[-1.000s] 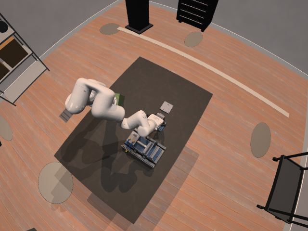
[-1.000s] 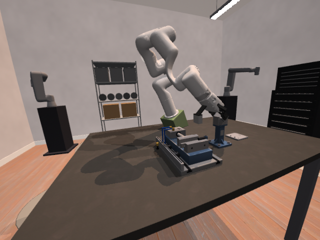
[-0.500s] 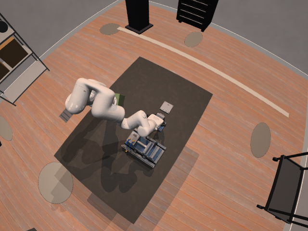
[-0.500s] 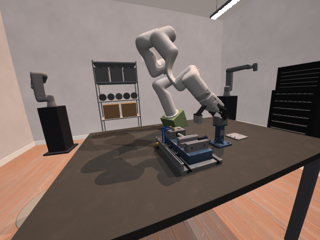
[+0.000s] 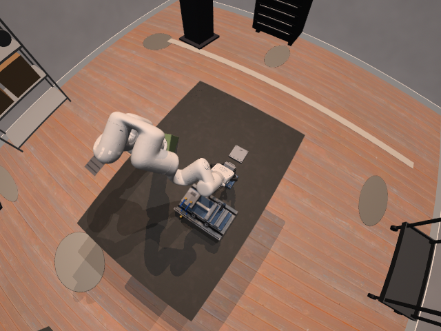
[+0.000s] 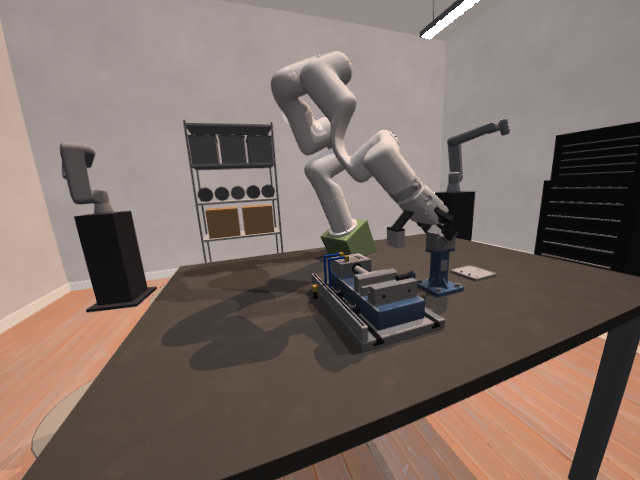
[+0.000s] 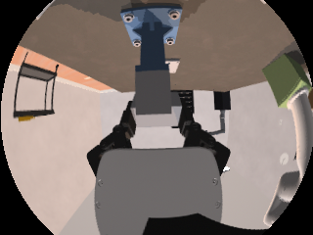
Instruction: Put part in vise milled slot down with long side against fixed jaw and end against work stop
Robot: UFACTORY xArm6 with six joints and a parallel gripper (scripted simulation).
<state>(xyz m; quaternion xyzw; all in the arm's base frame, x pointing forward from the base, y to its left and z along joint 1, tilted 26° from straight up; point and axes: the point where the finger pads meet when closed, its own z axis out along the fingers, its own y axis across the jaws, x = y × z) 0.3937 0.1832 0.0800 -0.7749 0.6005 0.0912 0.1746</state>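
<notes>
The part is 10 mm to the left of my hand and 10 mm below it. The rest, counted from my hand: air cylinder: 60 mm behind, 230 mm to the right, 90 mm below; grey rail: 50 mm ahead, 310 mm to the right, 130 mm below.
</notes>
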